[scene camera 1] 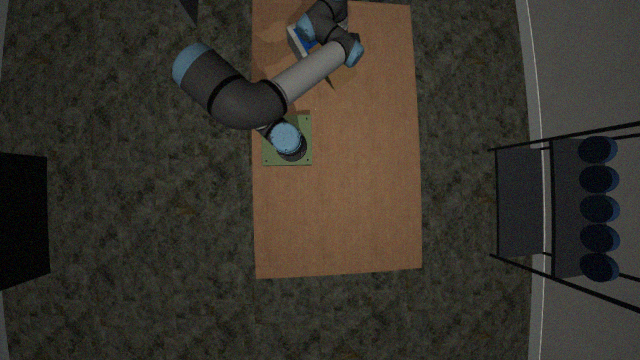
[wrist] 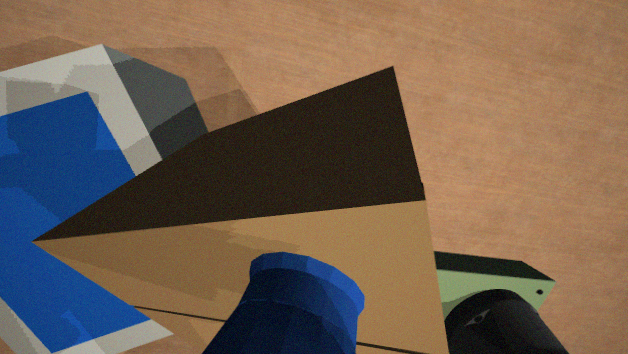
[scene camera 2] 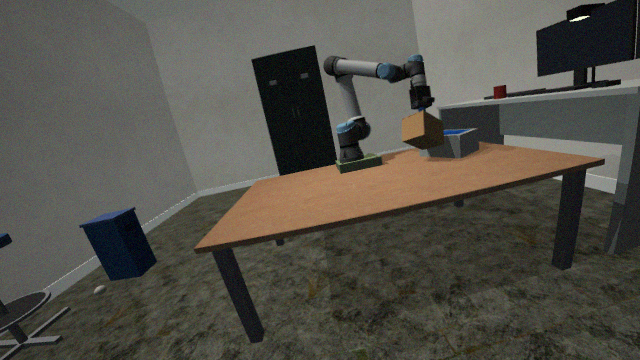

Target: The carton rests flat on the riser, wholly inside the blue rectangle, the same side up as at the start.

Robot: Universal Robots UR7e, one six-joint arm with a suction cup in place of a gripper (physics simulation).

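Seen in the pictures: hand, tool point: [wrist: 294, 266] [scene camera 2: 422, 116]; arm's base, link origin: [wrist: 483, 323] [scene camera 2: 351, 159].
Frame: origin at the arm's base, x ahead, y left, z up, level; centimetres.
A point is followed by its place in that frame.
Note:
The gripper, a blue suction cup [scene camera 2: 422, 109] [wrist: 307, 280], is on the top face of the brown carton [scene camera 2: 416, 131] {z 12.8, x 31.0, y 26.0 cm} [wrist: 390, 250] {z 21.8, x 29.6, y 31.2 cm} and holds it in the air. Whether the carton hangs quite level is hard to tell. The grey riser [scene camera 2: 463, 145] {z 1.3, x 35.6, y 49.5 cm} [wrist: 125, 115] {z 7.3, x 32.0, y 45.7 cm} [scene camera 1: 297, 42] {z 7.3, x 10.7, y 48.3 cm} stands on the table, with a filled blue rectangle [scene camera 2: 456, 132] {z 7.3, x 28.1, y 52.3 cm} [wrist: 55, 135] {z 7.3, x 30.3, y 50.6 cm} [scene camera 1: 311, 45] {z 7.3, x 17.2, y 45.9 cm} on its top. In the wrist view one carton corner overlaps the blue rectangle, while most of the carton shows to the right of it. In scene camera 1 the arm hides most of the carton and part of the riser.
The wooden table [scene camera 1: 350, 200] {z -4.7, x 25.4, y -31.9 cm} [scene camera 2: 320, 200] {z -4.7, x 43.6, y -29.1 cm} carries the arm's green base plate [scene camera 1: 305, 150] {z 3.0, x 6.2, y -3.5 cm} [scene camera 2: 361, 164] {z -1.8, x 10.3, y 2.1 cm} [wrist: 520, 281] {z 0.6, x 8.9, y -3.7 cm}. A desk [scene camera 2: 560, 117] with a monitor [scene camera 2: 585, 42] and a red cup [scene camera 2: 500, 91] stands beyond the riser. A blue bin [scene camera 2: 120, 247] stands on the floor.

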